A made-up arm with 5 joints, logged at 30 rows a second.
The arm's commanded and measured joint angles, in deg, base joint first. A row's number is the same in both.
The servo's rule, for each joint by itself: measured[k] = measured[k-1] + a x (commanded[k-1-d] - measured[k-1]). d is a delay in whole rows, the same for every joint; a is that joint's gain. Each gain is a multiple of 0.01, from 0.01 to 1. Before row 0 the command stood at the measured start. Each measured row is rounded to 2 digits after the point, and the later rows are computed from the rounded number. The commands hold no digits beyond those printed.
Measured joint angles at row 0:
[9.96 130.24 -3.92 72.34 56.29]
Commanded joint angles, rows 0 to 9:
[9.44 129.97 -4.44 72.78 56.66]
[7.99 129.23 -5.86 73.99 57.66]
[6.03 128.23 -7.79 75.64 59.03]
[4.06 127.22 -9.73 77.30 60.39]
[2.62 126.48 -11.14 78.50 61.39]
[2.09 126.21 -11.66 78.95 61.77]
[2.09 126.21 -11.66 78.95 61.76]
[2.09 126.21 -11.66 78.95 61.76]
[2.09 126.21 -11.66 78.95 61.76]
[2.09 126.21 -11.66 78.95 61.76]
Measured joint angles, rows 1 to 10:
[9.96 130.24 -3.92 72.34 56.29]
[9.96 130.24 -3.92 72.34 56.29]
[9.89 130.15 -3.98 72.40 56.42]
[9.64 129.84 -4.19 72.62 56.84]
[9.17 129.29 -4.59 73.04 57.58]
[8.51 128.59 -5.16 73.64 58.54]
[7.74 127.87 -5.82 74.32 59.51]
[7.01 127.31 -6.46 74.97 60.28]
[6.37 126.94 -7.03 75.53 60.78]
[5.81 126.69 -7.54 76.01 61.11]
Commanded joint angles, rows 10 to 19:
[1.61 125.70 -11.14 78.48 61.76]
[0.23 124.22 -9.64 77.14 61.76]
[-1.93 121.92 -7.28 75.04 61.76]
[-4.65 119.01 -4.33 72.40 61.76]
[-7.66 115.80 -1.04 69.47 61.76]
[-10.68 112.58 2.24 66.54 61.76]
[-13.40 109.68 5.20 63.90 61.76]
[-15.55 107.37 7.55 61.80 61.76]
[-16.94 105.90 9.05 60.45 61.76]
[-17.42 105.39 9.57 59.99 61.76]
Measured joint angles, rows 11 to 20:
[5.33 126.53 -7.99 76.42 61.33]
[4.91 126.42 -8.39 76.77 61.48]
[4.48 126.18 -8.69 77.01 61.58]
[3.93 125.51 -8.79 77.03 61.64]
[3.17 124.29 -8.62 76.75 61.68]
[2.15 122.49 -8.15 76.14 61.71]
[0.87 120.22 -7.37 75.21 61.73]
[-0.63 117.62 -6.31 74.00 61.74]
[-2.29 114.92 -5.04 72.59 61.75]
[-4.01 112.35 -3.66 71.08 61.75]

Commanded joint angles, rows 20 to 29:
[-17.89 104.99 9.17 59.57 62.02]
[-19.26 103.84 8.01 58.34 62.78]
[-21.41 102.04 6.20 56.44 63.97]
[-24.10 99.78 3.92 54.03 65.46]
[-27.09 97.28 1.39 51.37 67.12]
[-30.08 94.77 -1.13 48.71 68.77]
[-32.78 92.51 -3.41 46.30 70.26]
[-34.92 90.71 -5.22 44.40 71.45]
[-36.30 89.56 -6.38 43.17 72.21]
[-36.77 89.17 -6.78 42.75 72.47]
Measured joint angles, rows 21 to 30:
[-5.69 110.16 -2.26 69.59 61.75]
[-7.21 108.54 -0.96 68.25 61.75]
[-8.60 107.33 0.15 67.03 61.84]
[-9.99 106.14 1.01 65.81 62.16]
[-11.47 104.75 1.58 64.50 62.78]
[-13.11 103.06 1.84 63.03 63.69]
[-14.93 101.09 1.79 61.40 64.86]
[-16.90 98.94 1.47 59.62 66.19]
[-18.96 96.75 0.93 57.76 67.57]
[-21.03 94.70 0.25 55.89 68.89]

